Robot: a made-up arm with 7 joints.
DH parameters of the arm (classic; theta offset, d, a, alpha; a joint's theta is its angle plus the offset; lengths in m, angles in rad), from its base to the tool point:
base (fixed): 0 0.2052 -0.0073 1.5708
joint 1: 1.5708 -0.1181 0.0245 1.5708
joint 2: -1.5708 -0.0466 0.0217 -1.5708
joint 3: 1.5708 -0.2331 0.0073 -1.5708
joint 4: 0 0.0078 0.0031 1.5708
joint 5: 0 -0.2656 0.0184 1.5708
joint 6: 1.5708 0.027 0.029 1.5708
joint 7: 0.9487 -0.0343 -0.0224 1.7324
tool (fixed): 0.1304 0.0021 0 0
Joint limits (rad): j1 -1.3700..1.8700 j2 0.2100..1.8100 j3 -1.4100..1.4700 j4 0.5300..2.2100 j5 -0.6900..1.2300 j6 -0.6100..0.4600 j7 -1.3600..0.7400
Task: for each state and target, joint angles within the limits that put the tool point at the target. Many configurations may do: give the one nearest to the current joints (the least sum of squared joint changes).
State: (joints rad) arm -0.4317 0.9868 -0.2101 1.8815 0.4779 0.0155 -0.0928
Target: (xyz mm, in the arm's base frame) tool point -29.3 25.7 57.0
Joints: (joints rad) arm -0.6910 0.4159 -0.9687 2.0784 0.4208 0.0777 -0.0834
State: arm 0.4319 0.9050 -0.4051 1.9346 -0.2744 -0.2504 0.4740
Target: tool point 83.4 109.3 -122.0
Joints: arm 0.0161 0.3804 -0.8529 1.1319 -0.2966 -0.1850 0.3870
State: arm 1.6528 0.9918 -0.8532 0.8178 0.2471 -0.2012 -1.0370
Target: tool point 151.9 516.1 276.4
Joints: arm 1.5972 1.2953 -0.8311 0.6361 0.2689 -0.2311 -1.0416
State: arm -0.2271 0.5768 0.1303 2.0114 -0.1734 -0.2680 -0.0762
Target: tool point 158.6 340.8 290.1
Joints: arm -0.0246 1.2535 0.4780 1.6890 -0.1423 -0.1150 -0.1834
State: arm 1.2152 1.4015 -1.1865 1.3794 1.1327 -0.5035 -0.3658
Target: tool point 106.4 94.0 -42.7
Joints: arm 0.4574 0.6784 -1.4100 1.6924 1.1477 -0.5268 -0.3297
